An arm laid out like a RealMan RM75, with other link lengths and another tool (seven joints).
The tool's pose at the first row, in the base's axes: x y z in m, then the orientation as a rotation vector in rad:
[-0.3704 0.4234 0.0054 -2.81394 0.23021 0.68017]
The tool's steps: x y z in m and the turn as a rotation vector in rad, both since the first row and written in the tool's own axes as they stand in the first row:
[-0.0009 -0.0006 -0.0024 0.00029 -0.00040 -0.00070]
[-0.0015 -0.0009 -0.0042 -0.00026 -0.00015 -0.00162]
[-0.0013 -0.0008 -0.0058 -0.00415 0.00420 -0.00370]
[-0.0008 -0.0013 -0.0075 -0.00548 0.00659 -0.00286]
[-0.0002 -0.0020 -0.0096 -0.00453 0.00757 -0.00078]
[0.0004 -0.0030 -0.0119 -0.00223 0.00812 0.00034]
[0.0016 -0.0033 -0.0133 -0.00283 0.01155 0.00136]
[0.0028 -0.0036 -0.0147 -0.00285 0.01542 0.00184]
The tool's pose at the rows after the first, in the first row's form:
[-0.3700 0.4234 0.0080 -2.81345 0.22922 0.68049]
[-0.3697 0.4233 0.0099 -2.81401 0.22781 0.68010]
[-0.3689 0.4228 0.0112 -2.81930 0.22454 0.67476]
[-0.3676 0.4227 0.0125 -2.82158 0.22579 0.67201]
[-0.3660 0.4228 0.0142 -2.82123 0.22919 0.67082]
[-0.3643 0.4231 0.0161 -2.81934 0.23152 0.66961]
[-0.3626 0.4229 0.0168 -2.82135 0.23342 0.66522]
[-0.3609 0.4227 0.0175 -2.82293 0.23479 0.65993]

